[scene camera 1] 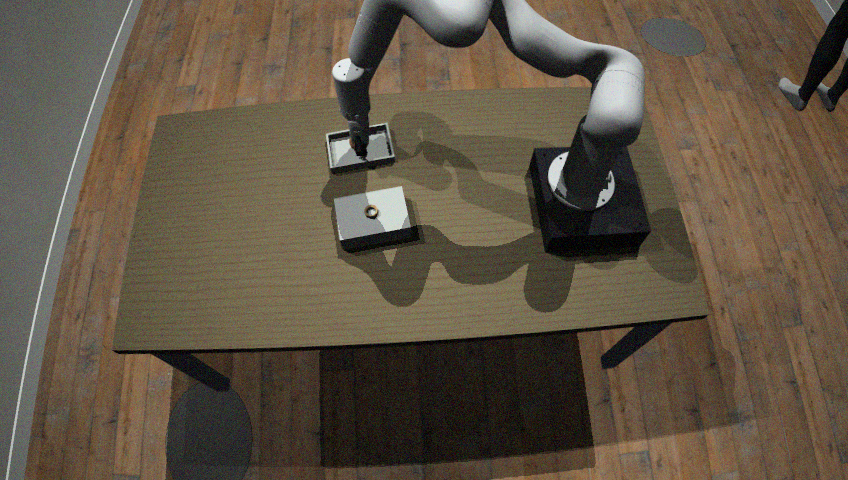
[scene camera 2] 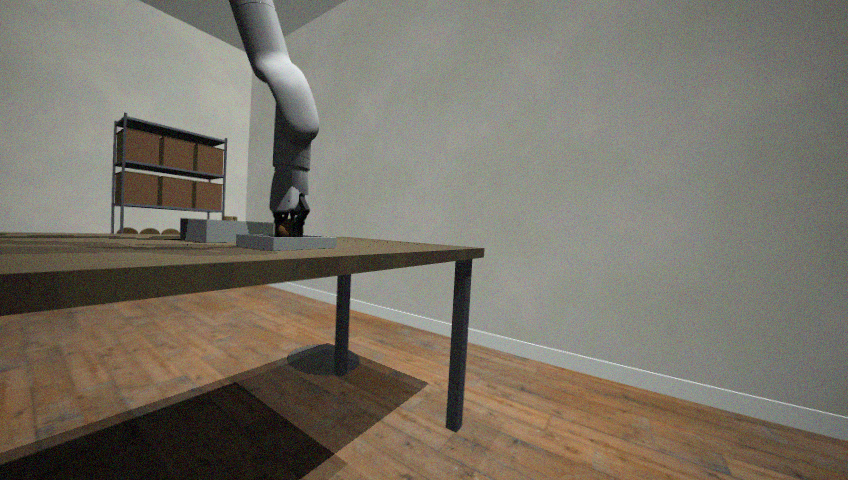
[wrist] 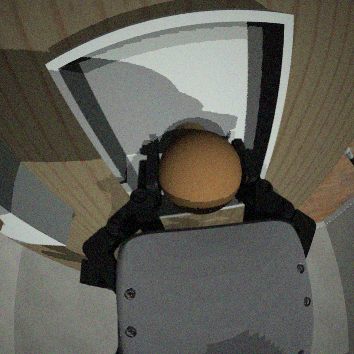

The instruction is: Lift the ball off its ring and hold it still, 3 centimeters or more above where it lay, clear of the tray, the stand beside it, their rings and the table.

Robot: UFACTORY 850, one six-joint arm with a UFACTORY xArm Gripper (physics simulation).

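Observation:
The orange ball (scene camera 2: 282, 228) (wrist: 200, 170) is between the two black fingers of my gripper (scene camera 2: 289, 230) (wrist: 194, 152), which is shut on it with a finger against each side. In the scene camera 1 view my gripper (scene camera 1: 360, 152) hides most of the ball. The ball is low inside the light tray (scene camera 1: 392, 144) (scene camera 2: 309, 243) (wrist: 288, 75). A small part of its ring (wrist: 189, 125) shows behind the ball; whether they touch is hidden. The stand (scene camera 1: 389, 205) (scene camera 2: 205, 231) is a white-topped block beside the tray, with another ring (scene camera 1: 365, 212) (scene camera 2: 230, 218) on top.
The tray walls surround the fingertips closely. The wooden table (scene camera 1: 238, 285) (scene camera 2: 410, 251) carries the tray, the stand and the black base block (scene camera 1: 595, 228) of the arm. A shelf rack (scene camera 2: 124, 160) with brown boxes stands far behind the table.

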